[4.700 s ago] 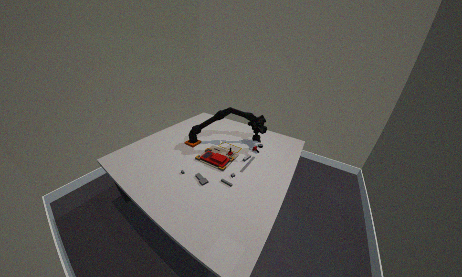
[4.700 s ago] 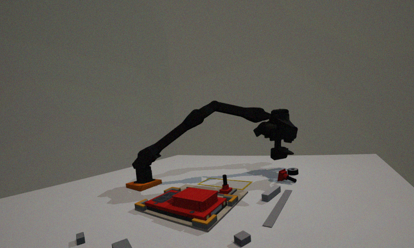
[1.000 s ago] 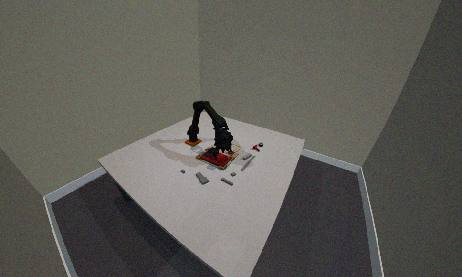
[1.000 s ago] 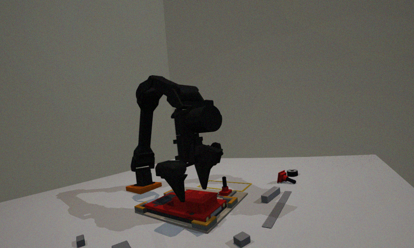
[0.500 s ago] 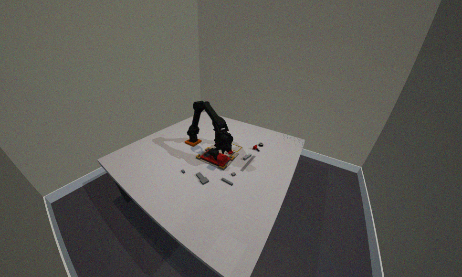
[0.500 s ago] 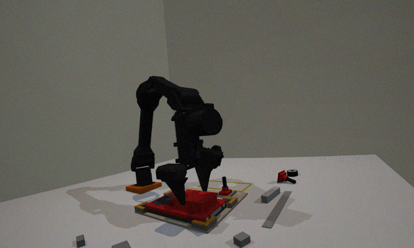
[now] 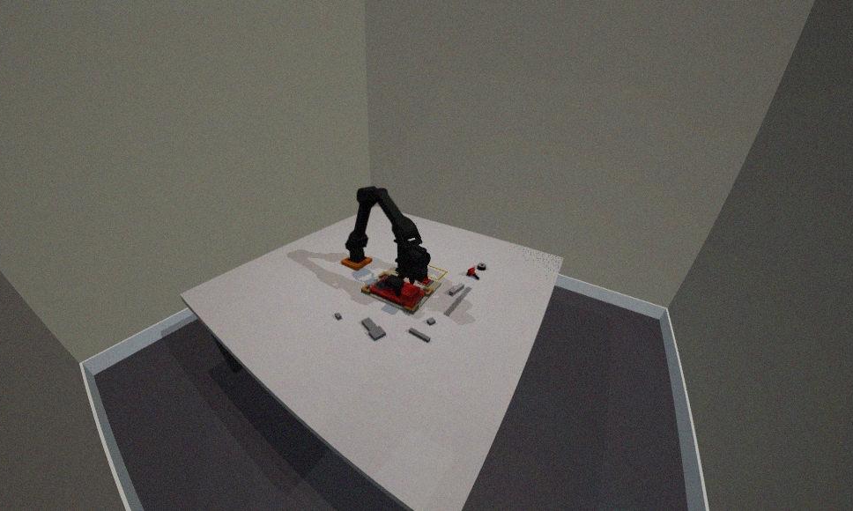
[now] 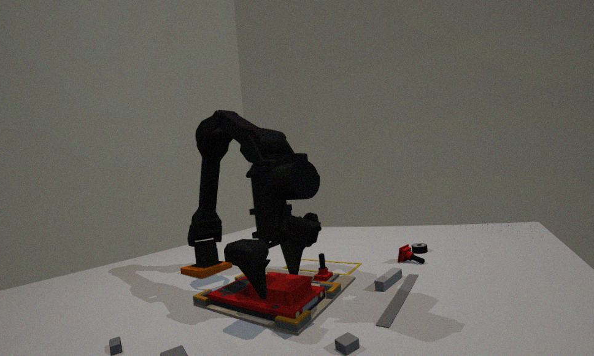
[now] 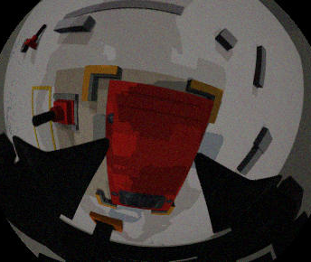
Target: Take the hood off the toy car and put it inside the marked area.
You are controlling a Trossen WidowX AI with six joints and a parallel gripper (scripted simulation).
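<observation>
The hood is right at my gripper tip. Round my gripper tip: long grey strip: 19 cm ahead, 10 cm to the left, 4 cm below.
</observation>
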